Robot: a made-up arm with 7 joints.
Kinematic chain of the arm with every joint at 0, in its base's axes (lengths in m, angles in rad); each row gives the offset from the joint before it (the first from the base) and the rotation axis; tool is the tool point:
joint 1: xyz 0 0 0 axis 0 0.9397 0.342
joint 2: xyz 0 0 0 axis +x
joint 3: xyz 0 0 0 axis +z
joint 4: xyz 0.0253 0 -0.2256 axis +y
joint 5: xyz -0.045 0 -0.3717 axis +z
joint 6: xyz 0 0 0 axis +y
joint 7: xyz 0 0 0 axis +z
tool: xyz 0 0 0
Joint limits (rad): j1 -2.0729..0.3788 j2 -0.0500..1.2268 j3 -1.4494..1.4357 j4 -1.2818..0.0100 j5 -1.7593..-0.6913 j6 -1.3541..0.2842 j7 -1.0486..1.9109
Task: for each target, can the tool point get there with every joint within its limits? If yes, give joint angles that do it. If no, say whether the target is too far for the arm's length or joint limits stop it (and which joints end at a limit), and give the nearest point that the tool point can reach.
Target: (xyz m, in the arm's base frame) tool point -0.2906 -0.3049 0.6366
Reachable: no: too far | nearest point 0.1201 -0.3162 0.4024 | short by 0.473 m
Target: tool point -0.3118 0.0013 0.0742
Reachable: no: joint limits stop it (at a limit: joint 1, joint 2, joint 4) | nearest point -0.0903 0.3369 0.3934 | short by 0.513 m
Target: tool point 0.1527 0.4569 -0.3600
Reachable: yes | joints -0.2037 0.9377 -0.5644 -0.2095 -1.2451 -1.1749 0.2008
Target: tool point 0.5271 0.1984 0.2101
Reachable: yes | joints -1.6398 0.8182 -0.1220 -0.3039 -1.2202 -0.2257 -0.3594
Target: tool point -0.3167 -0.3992 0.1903
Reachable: no: joint limits stop it (at a limit: joint 1, joint 2, joint 4) | nearest point 0.0854 -0.4627 0.2345 | short by 0.410 m
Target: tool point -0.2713 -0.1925 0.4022
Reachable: no: joint limits stop it (at a limit: joint 1, joint 2, joint 4) | nearest point 0.1141 -0.3316 0.3916 | short by 0.410 m
